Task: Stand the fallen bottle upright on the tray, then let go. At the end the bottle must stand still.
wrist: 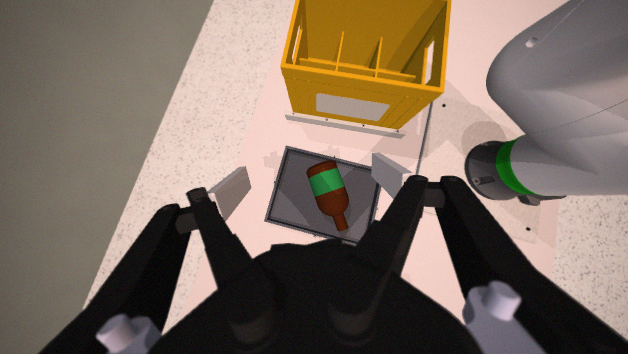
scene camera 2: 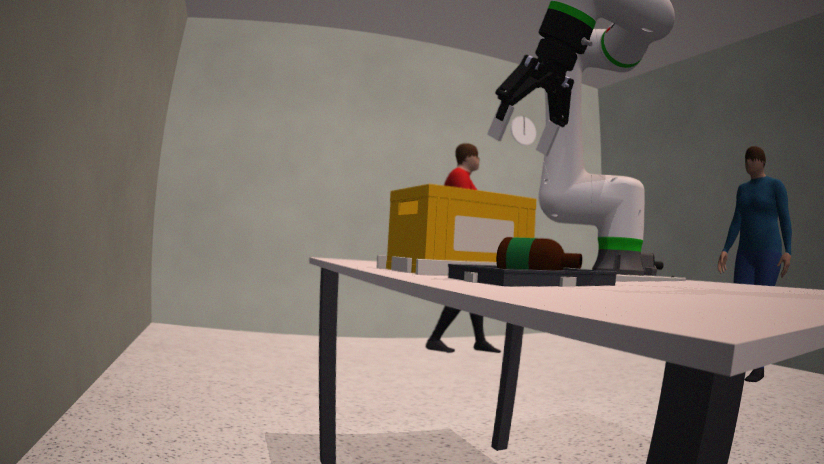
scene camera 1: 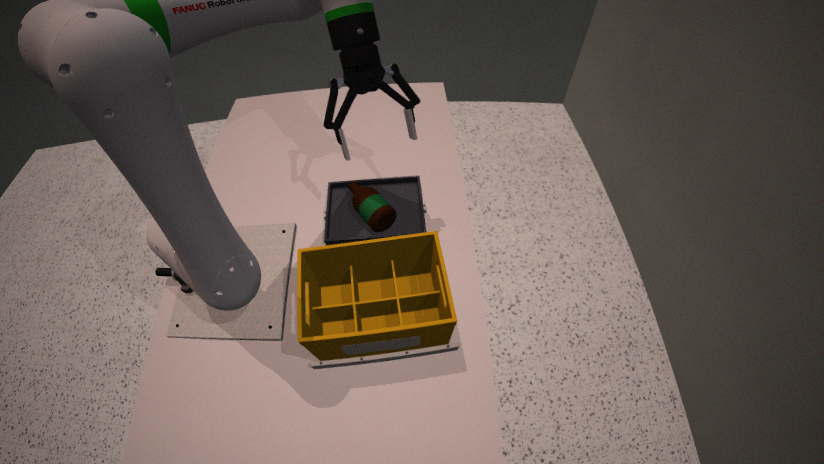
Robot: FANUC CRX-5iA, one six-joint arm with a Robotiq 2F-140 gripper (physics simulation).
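Seen in the pictures: gripper, fingertip midpoint: (wrist: 309, 171) (scene camera 2: 519, 145) (scene camera 1: 381, 148); arm's base, link origin: (wrist: 493, 170) (scene camera 2: 618, 274).
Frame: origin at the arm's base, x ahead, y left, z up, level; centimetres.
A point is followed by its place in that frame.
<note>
A brown bottle (scene camera 1: 373, 206) @(y 16.4, x 38.7, z 6.8 cm) (scene camera 2: 537, 254) @(y 22.9, x 39.1, z 4.0 cm) (wrist: 328, 190) @(y 19.5, x 37.9, z 6.9 cm) with a green band lies on its side in the dark grey tray (scene camera 1: 339, 234) @(y 13.0, x 29.5, z -0.4 cm) (scene camera 2: 593, 278) @(y 29.3, x 30.6, z 0.3 cm) (wrist: 278, 185) @(y 22.1, x 49.7, z 0.4 cm). In scene camera 1 its base faces the yellow crate and its neck points to the tray's far left corner. In the wrist view the neck points down towards the gripper body. My gripper (scene camera 1: 378, 148) @(y 19.3, x 41.5, z 23.1 cm) (scene camera 2: 521, 146) @(y 19.3, x 41.5, z 23.1 cm) (wrist: 309, 171) @(y 19.3, x 41.5, z 23.1 cm) is open and empty. It is tilted and hangs well above the tray and the bottle, touching neither. In the wrist view the bottle shows between the two spread fingers.
A yellow crate (scene camera 1: 377, 340) @(y -17.4, x 42.3, z 11.8 cm) (scene camera 2: 408, 230) @(y -4.8, x 54.3, z 7.6 cm) (wrist: 305, 92) @(y 2.5, x 49.1, z 10.5 cm) with dividers stands right beside the tray. The arm's base plate (scene camera 1: 259, 322) @(y -11.7, x 13.3, z 0.2 cm) is on the table left of the crate in scene camera 1. Two people (scene camera 2: 461, 177) (scene camera 2: 759, 216) stand beyond the table.
</note>
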